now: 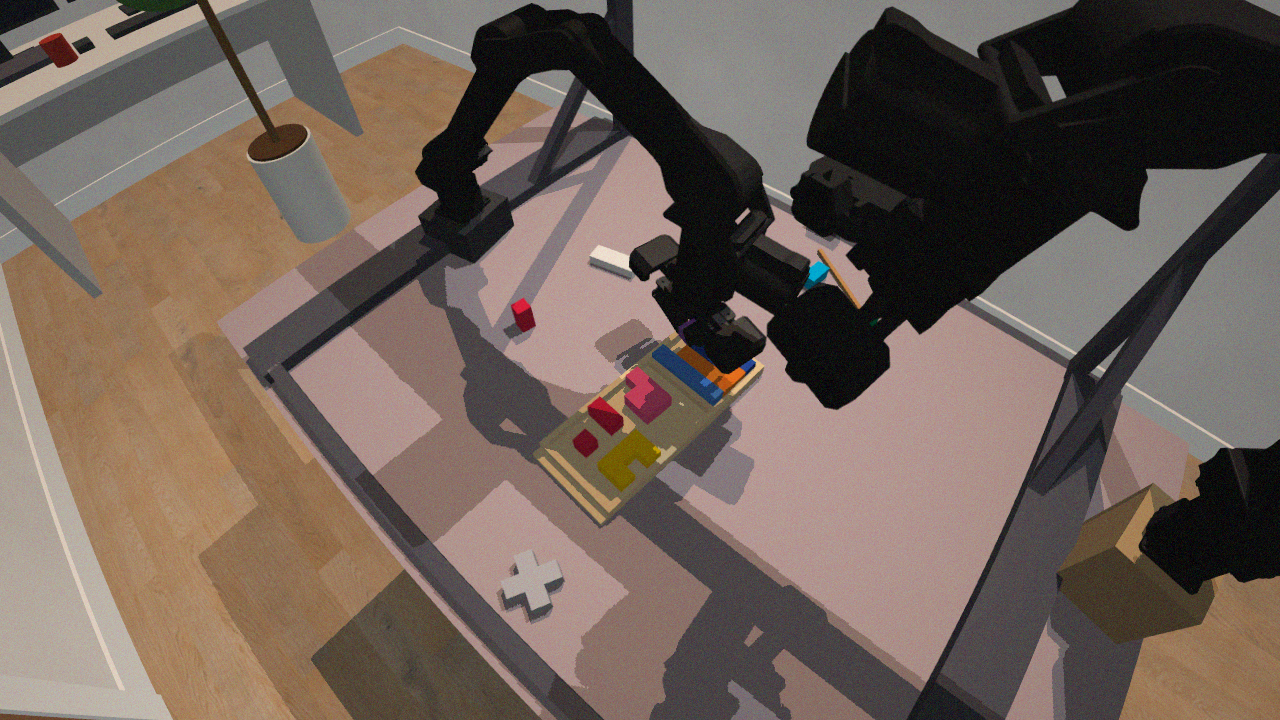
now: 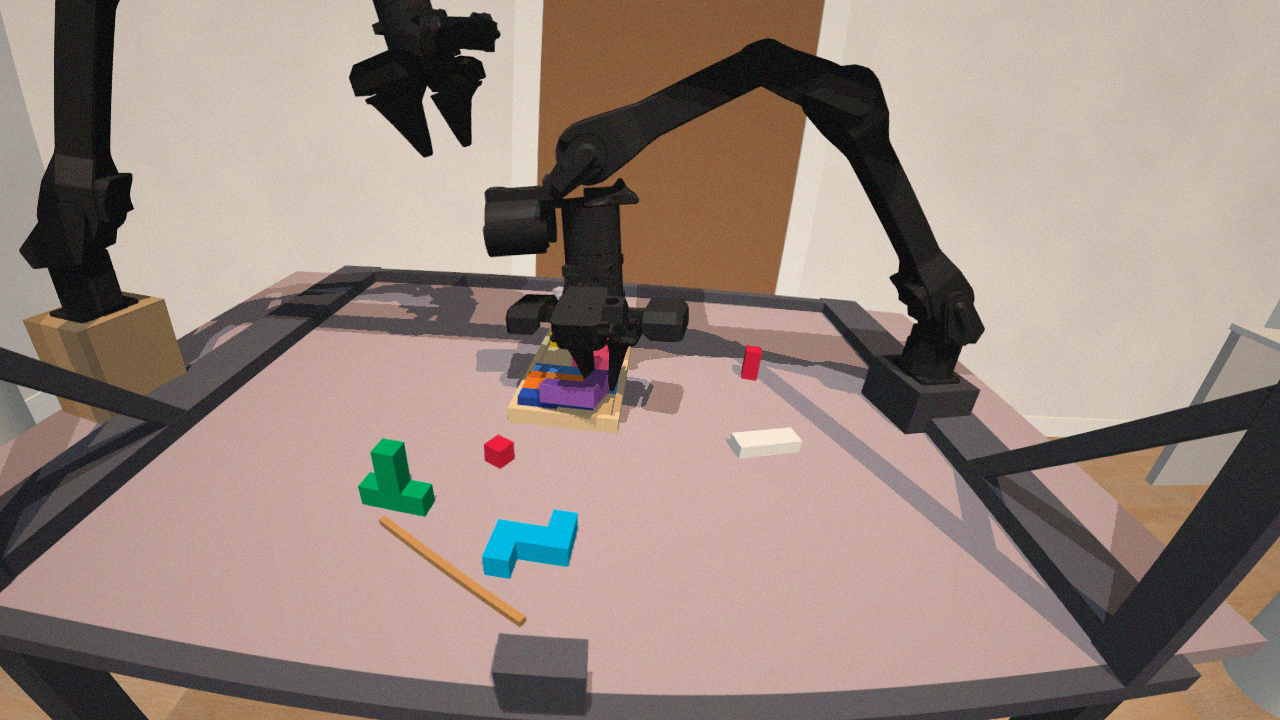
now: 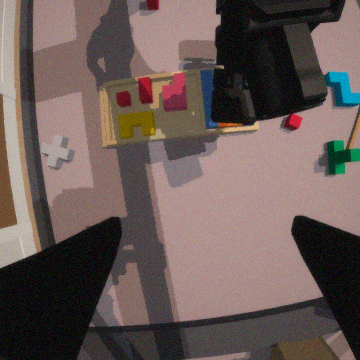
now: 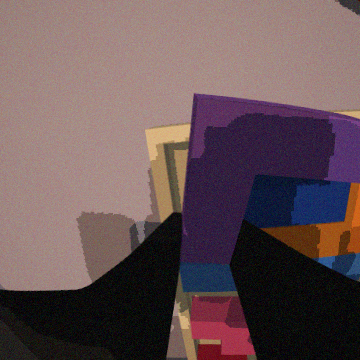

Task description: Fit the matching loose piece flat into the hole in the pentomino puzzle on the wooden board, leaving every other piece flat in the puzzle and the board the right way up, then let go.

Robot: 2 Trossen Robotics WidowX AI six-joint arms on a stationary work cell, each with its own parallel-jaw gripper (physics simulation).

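Pixels of known places: left gripper, fingertip midpoint: [image 2: 449,151] [image 3: 207,224]; right gripper, fingertip midpoint: [image 1: 685,338] [image 2: 602,388] [image 3: 228,74] [image 4: 202,221]; left arm's base, origin of the base link: [image 1: 1176,549] [image 2: 95,308]; right arm's base, origin of the base link: [image 1: 462,206] [image 2: 925,372].
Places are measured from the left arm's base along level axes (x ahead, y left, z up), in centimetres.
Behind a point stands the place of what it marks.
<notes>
My right gripper [image 2: 599,380] @[x 54.1, y 17.2, z -8.6 cm] [image 4: 202,221] @[x 54.1, y 17.2, z -8.6 cm] is shut on one arm of an angular purple piece [image 2: 568,392] @[x 51.7, y 12.1, z -6.7 cm] [image 4: 215,145] @[x 53.9, y 13.2, z -6.1 cm], over one end of the wooden board [image 1: 570,484] @[x 47.3, y 39.7, z -10.7 cm] [image 2: 563,420] @[x 51.1, y 12.4, z -10.5 cm] [image 3: 107,117] @[x 46.6, y 38.4, z -9.7 cm]. Blue [image 1: 689,374] @[x 49.6, y 20.5, z -8.7 cm] and orange [image 2: 534,380] @[x 46.3, y 16.6, z -8.7 cm] pieces lie beside and below it; whether it sits flat is unclear. A yellow U-shaped piece [image 1: 626,456] @[x 45.5, y 33.1, z -8.7 cm] [image 3: 136,119] @[x 46.0, y 32.7, z -8.7 cm], a pink piece [image 1: 646,398] @[x 50.1, y 26.7, z -8.7 cm] [image 3: 175,95] @[x 50.2, y 26.1, z -8.7 cm] and two red blocks [image 3: 145,90] @[x 51.1, y 31.4, z -8.7 cm] [image 3: 123,98] @[x 49.8, y 35.2, z -8.7 cm] are on the board's other part. My left gripper [image 2: 447,150] @[x 34.0, y 21.8, z 15.2 cm] [image 3: 207,224] @[x 34.0, y 21.8, z 15.2 cm] is open, empty and high above the table.
Loose on the table are a white cross [image 1: 532,582] @[x 40.2, y 49.0, z -9.4 cm] [image 3: 57,151] @[x 40.3, y 48.2, z -9.4 cm], a green T-piece [image 2: 393,483] @[x 41.7, y -4.4, z -8.3 cm], a cyan piece [image 2: 532,540] @[x 54.4, y -5.7, z -9.4 cm], a red cube [image 2: 498,451] @[x 47.4, y 3.9, z -9.4 cm], a red block [image 2: 751,362] @[x 70.9, y 30.6, z -8.9 cm], a white block [image 2: 766,442] @[x 72.6, y 14.0, z -10.0 cm] and a wooden stick [image 2: 452,570] @[x 49.3, y -9.2, z -10.8 cm]. A grey block [image 2: 540,671] @[x 59.3, y -17.8, z -5.9 cm] is at the near edge.
</notes>
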